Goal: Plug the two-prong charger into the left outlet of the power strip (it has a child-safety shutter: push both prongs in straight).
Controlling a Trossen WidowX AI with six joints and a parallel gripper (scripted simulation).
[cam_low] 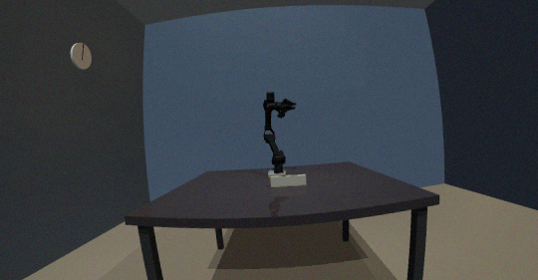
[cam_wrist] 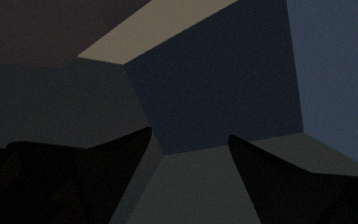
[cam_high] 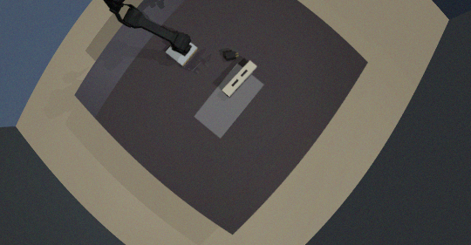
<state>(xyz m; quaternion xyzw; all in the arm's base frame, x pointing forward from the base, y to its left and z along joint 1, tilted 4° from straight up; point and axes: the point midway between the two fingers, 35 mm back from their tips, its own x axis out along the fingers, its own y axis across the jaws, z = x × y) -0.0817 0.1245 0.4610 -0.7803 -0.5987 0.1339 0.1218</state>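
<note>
My gripper tip is now 28 cm short of the two-prong charger, 5 cm to the left of it and 47 cm above it.
</note>
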